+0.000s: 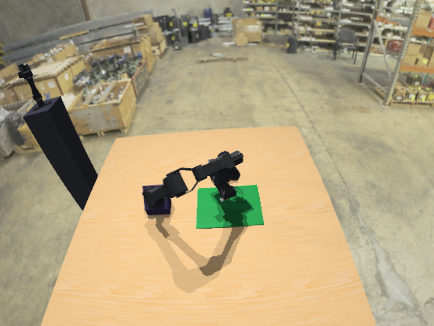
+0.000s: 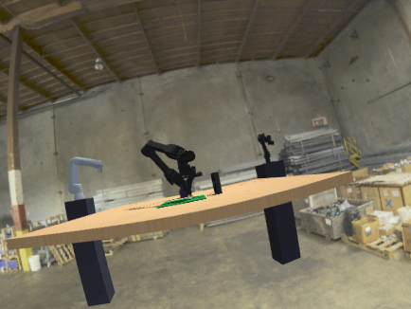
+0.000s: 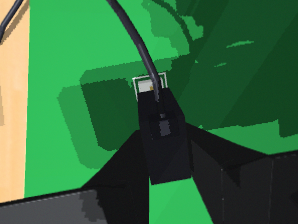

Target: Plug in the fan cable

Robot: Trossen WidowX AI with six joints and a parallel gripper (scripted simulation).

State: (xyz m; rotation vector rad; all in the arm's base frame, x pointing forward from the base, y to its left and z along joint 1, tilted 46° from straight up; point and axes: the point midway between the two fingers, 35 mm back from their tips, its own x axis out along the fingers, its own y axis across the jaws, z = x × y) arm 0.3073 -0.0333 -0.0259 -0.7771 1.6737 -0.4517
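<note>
Now: the four-pin header 40 mm below my gripper tip. The rest, counted from my gripper tip: black fan plug: 10 mm ahead, 10 mm above; green board: 20 mm ahead, 40 mm to the right, 60 mm below; black fan: 20 mm ahead, 150 mm to the left, 20 mm above.
</note>
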